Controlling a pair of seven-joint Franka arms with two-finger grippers.
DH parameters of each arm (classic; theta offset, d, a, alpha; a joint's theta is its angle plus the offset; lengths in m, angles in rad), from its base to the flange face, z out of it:
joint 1: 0 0.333 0 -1.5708
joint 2: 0 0 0 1.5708
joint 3: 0 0.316 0.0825 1.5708
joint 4: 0 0 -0.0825 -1.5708
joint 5: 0 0.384 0 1.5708
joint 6: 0 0 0.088 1.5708
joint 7: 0 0.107 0 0
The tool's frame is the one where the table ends.
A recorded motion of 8 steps. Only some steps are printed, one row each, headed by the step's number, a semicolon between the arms.
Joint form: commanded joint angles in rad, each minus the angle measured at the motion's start. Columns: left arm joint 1, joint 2, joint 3, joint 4, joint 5, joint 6, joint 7; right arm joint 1, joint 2, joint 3, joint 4, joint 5, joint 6, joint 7.
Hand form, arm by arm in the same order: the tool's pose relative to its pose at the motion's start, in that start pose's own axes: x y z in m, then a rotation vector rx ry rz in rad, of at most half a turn. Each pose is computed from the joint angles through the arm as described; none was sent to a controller.
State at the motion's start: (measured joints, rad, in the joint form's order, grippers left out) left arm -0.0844 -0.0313 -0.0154 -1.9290 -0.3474 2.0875 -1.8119; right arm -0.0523 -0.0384 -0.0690 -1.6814 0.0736 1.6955 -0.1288
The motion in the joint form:
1: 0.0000 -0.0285 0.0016 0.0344 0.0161 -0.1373 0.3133; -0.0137 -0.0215 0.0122 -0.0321 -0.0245 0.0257 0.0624
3: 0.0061 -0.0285 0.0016 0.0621 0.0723 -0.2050 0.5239; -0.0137 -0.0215 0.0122 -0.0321 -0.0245 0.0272 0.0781
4: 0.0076 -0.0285 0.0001 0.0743 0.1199 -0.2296 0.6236; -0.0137 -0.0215 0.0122 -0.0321 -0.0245 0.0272 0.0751
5: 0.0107 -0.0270 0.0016 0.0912 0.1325 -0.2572 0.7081; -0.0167 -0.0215 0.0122 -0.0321 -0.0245 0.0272 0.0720
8: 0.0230 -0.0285 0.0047 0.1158 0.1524 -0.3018 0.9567; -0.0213 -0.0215 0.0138 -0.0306 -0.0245 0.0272 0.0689
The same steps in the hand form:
1: -0.0057 -0.0128 -0.0199 0.0770 0.0126 0.3375; -0.0052 0.0029 0.0009 -0.0251 0.0128 0.0612
3: -0.0025 -0.0138 -0.0278 0.1191 0.0545 0.5704; -0.0051 0.0029 0.0008 -0.0251 0.0145 0.0768
4: -0.0006 -0.0138 -0.0316 0.1380 0.0926 0.6886; -0.0051 0.0029 0.0008 -0.0251 0.0145 0.0739
5: 0.0005 -0.0130 -0.0369 0.1554 0.0977 0.7749; -0.0053 0.0046 0.0006 -0.0253 0.0146 0.0737
8: 0.0063 -0.0112 -0.0480 0.1895 0.0951 1.0172; -0.0053 0.0061 -0.0002 -0.0258 0.0162 0.0735

